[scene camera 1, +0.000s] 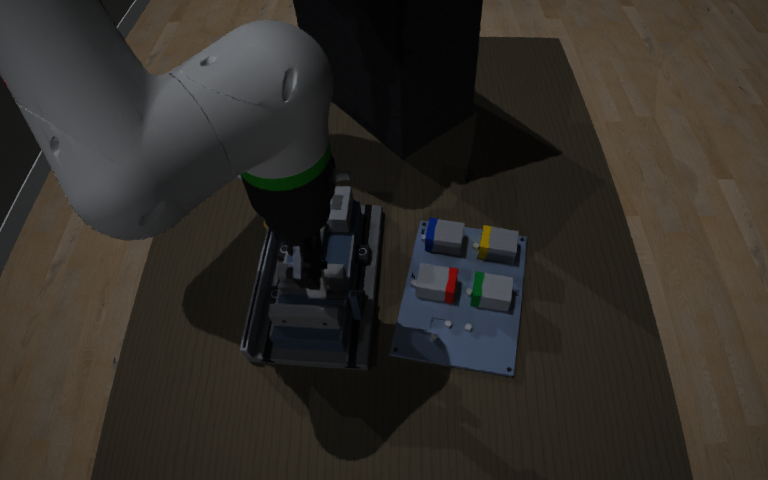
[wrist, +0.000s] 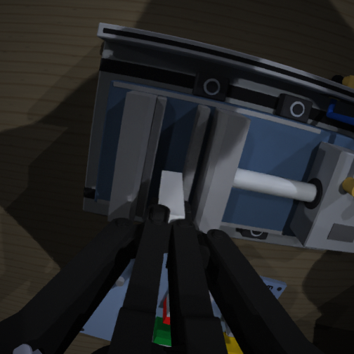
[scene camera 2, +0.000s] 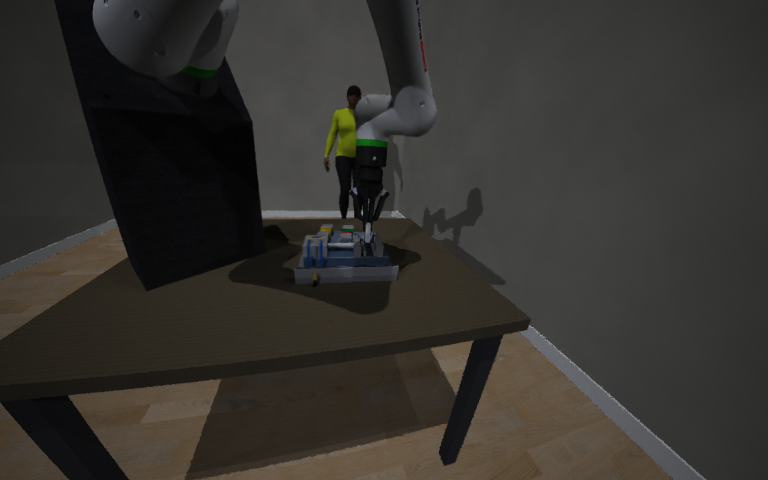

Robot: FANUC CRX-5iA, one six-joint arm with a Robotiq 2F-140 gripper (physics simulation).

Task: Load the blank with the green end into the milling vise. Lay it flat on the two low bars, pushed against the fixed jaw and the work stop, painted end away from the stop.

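The blank with the green end (scene camera 1: pixel 492 291) lies on the blue plate (scene camera 1: pixel 481 356), beside the vise; its green end (wrist: pixel 162 331) shows low in the wrist view, partly behind the fingers. The milling vise (scene camera 1: pixel 308 313) (wrist: pixel 131 155) holds no blank that I can see between its fixed jaw and its moving jaw (wrist: pixel 222 165). Two low bars (wrist: pixel 154 150) (wrist: pixel 197 147) run between the jaws. My gripper (scene camera 1: pixel 316 287) (scene camera 2: pixel 368 233) (wrist: pixel 169 186) is shut and empty, pointing down, with its pale fingertips over the gap between the jaws. I cannot make out the work stop in the wrist view.
Blanks with blue (scene camera 1: pixel 445 236), yellow (scene camera 1: pixel 498 243) and red (scene camera 1: pixel 436 283) ends lie on the same plate, with small pegs near them. A tall dark block (scene camera 1: pixel 396 73) (scene camera 2: pixel 186 186) stands on the table (scene camera 2: pixel 243 322). A person (scene camera 2: pixel 344 135) stands in the background.
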